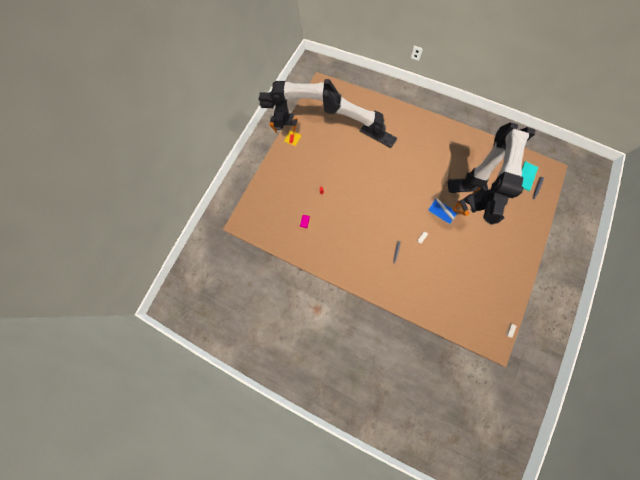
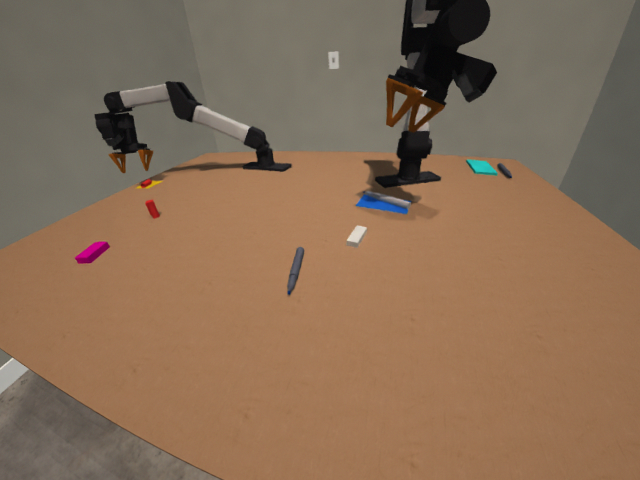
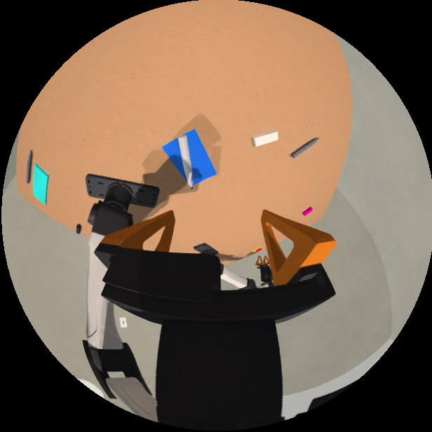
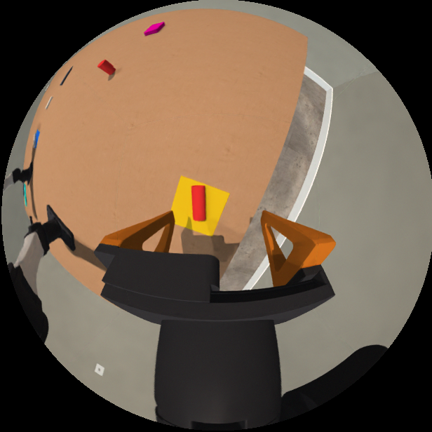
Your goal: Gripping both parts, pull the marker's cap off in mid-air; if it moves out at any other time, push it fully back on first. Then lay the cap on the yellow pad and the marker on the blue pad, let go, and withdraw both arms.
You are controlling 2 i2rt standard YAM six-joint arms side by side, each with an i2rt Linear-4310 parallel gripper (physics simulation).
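Pixels of known places: left gripper, fingertip midpoint: (image 1: 460,205) (image 2: 400,129); right gripper, fingertip midpoint: (image 1: 285,132) (image 2: 135,171); left arm's base at its link origin: (image 1: 467,185) (image 2: 408,180); right arm's base at its link origin: (image 1: 378,135) (image 2: 266,167).
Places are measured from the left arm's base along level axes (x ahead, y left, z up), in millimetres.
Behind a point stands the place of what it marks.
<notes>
The red cap (image 1: 291,138) {x -332, y -906, z 18 mm} (image 2: 146,182) {x -328, y -900, z 15 mm} (image 4: 198,203) lies on its side on the yellow pad (image 1: 296,134) {x -367, y -880, z 1 mm} (image 2: 156,182) {x -356, y -876, z 1 mm} (image 4: 218,200). The pale grey marker (image 1: 445,208) {x 124, y -139, z 18 mm} (image 2: 388,199) {x 138, y -138, z 13 mm} (image 3: 185,155) lies uncapped across the blue pad (image 1: 436,210) {x 126, y -178, z 1 mm} (image 2: 382,207) {x 152, y -160, z 1 mm} (image 3: 202,162), its tip near the pad's edge. My right gripper (image 2: 134,171) {x -342, y -932, z 59 mm} (image 4: 217,215) is open and empty above the yellow pad, apart from the cap. My left gripper (image 2: 401,127) {x 169, y -141, z 185 mm} (image 3: 217,214) is open and empty, well above the table and apart from the marker.
A second red cylinder (image 1: 321,190) {x 3, y -749, z 46 mm} (image 2: 152,208) {x 3, y -745, z 29 mm} (image 4: 106,67), a magenta block (image 1: 305,221) {x 152, y -837, z 15 mm} (image 2: 93,252) {x 164, y -827, z 14 mm}, a white block (image 1: 422,237) {x 264, y -269, z 12 mm} (image 2: 356,236) {x 273, y -272, z 12 mm} and a dark grey pen (image 1: 397,252) {x 332, y -397, z 14 mm} (image 2: 295,270) {x 340, y -400, z 14 mm} lie on the table. A teal pad (image 1: 528,176) {x -33, y 327, z 8 mm} (image 2: 481,166) {x -31, y 320, z 8 mm} and another dark pen (image 1: 538,188) {x 39, y 358, z 16 mm} (image 2: 504,170) {x 40, y 351, z 13 mm} lie at the right.
</notes>
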